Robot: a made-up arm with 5 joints.
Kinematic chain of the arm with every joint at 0, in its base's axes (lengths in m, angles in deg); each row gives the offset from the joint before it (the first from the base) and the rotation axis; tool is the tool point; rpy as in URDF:
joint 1: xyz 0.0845 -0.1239 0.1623 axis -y
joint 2: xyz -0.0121 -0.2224 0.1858 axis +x
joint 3: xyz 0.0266 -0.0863 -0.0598 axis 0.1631 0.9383 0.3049
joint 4: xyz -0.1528 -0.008 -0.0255 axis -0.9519 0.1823 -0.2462
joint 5: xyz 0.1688 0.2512 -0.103 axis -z
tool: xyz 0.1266 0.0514 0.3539 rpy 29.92 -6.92 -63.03
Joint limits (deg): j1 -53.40..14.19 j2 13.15..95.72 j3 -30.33..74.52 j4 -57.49..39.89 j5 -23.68..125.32
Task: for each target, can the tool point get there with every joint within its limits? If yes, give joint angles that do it. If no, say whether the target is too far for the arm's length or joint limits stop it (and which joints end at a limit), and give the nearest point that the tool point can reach.
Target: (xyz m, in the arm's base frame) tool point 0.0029 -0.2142 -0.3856
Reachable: no: joint limits stop it (at a limit: joint 1, joint 2, joint 3, joint 4, joint 5) | nearest point 0.2037 -0.3559 -0.0602 | short by 0.408 m
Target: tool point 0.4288 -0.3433 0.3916
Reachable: yes | joints -22.92 64.96 37.25 2.15 37.32
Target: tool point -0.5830 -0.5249 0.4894
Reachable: no: joint limits stop it (at a limit: joint 1, joint 3, joint 4, joint 5) | nearest point -0.2332 -0.5203 0.5701 | short by 0.359 m
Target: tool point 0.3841 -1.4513 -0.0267
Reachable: no: too far | nearest point 0.3019 -0.7379 0.1468 | short by 0.739 m
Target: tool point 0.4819 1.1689 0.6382
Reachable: no: too far | nearest point 0.2671 -0.0091 0.3809 | short by 1.225 m
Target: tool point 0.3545 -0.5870 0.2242
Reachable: yes | joints -37.92 41.12 27.33 -47.76 83.02
